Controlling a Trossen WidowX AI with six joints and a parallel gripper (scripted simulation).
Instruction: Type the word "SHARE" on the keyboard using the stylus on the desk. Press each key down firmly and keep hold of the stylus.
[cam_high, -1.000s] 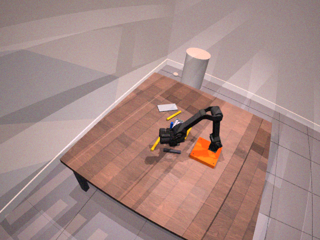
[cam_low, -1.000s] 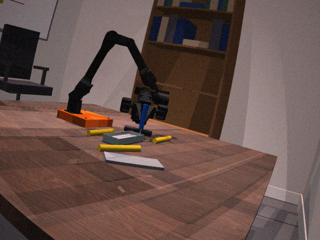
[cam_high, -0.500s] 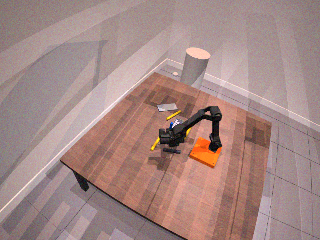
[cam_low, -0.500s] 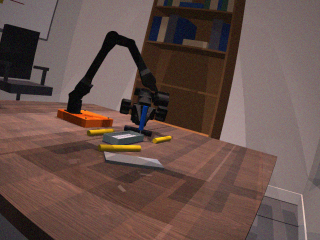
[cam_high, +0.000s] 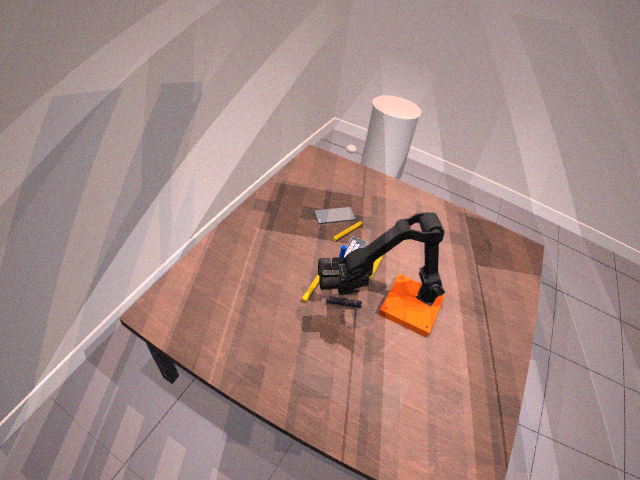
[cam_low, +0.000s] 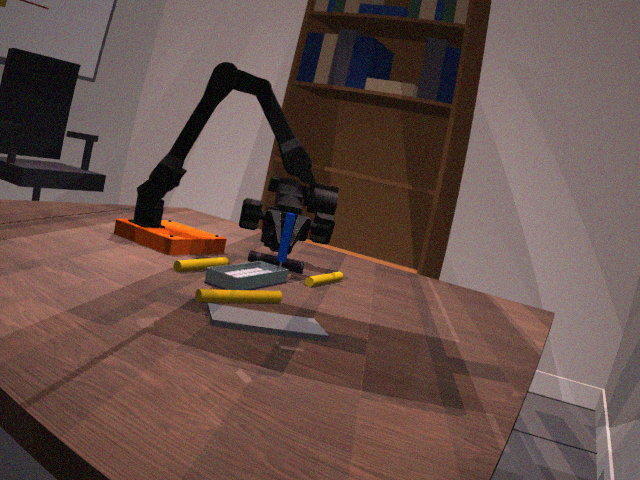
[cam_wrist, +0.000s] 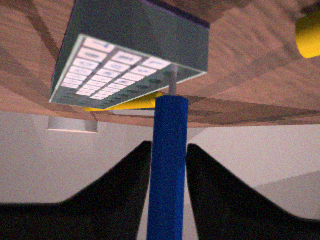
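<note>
The yellow cylinder lies 8 cm ahead of my gripper tip, 20 cm to the right of it and 6 cm below it. Also, from my gripper tip: blue stylus 1 cm below; then dark cylinder 9 cm behind, 11 cm to the left, 6 cm below; then thin grey tip 5 cm below.
</note>
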